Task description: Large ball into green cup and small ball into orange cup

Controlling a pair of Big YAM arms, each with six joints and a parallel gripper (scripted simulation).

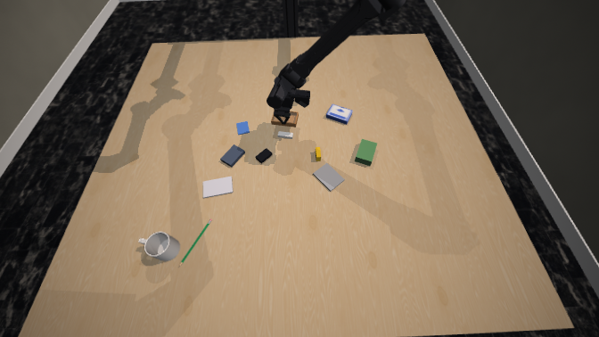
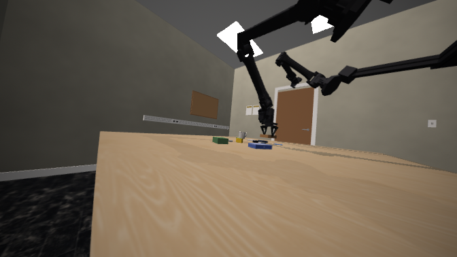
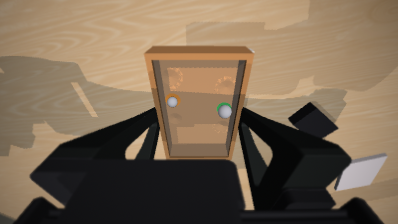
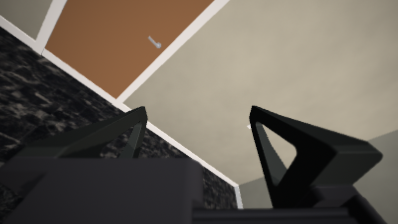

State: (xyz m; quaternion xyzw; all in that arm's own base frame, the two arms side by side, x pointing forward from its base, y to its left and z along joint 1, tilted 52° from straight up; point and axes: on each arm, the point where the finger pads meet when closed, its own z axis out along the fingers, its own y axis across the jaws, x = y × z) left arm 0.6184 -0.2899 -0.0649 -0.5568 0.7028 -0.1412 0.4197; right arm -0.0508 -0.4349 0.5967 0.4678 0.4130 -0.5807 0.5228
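Now: left hand 50 mm short of the white block, 10 mm to the left of it and 70 mm above it. The rest, counted from my left hand: covered wooden puzzle 20 mm below; black block 150 mm ahead, 110 mm to the right, 70 mm below; yellow block 180 mm ahead, 120 mm to the left, 60 mm below.
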